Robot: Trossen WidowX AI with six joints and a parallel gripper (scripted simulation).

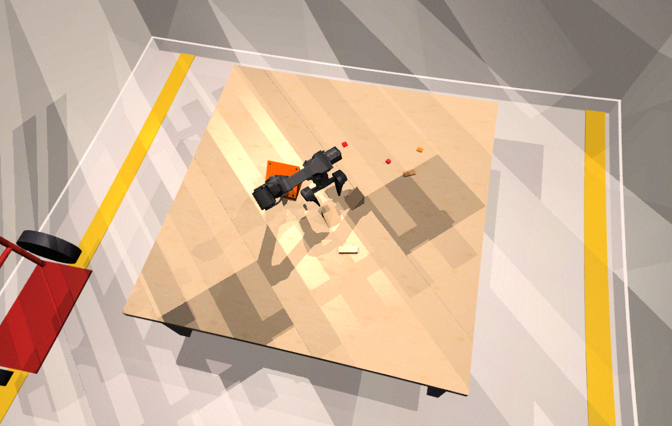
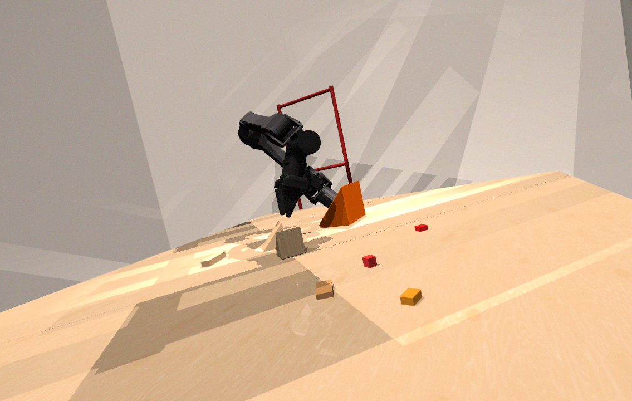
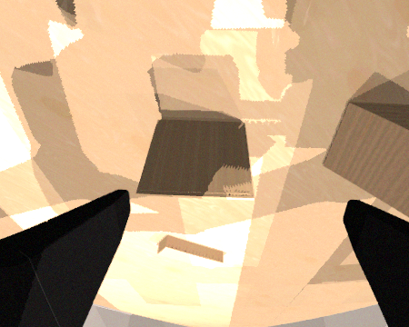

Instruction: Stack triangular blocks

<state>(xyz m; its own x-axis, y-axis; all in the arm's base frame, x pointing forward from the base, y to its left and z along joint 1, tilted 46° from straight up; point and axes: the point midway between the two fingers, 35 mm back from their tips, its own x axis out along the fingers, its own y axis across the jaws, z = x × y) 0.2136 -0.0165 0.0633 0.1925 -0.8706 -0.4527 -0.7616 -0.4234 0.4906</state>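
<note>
My gripper tip is 10 cm short of the thin flat wooden piece, 17 cm to the left of it and 7 cm above it. From my gripper tip the other things lie so: orange cube 34 cm ahead, 35 cm to the left, 7 cm below.
</note>
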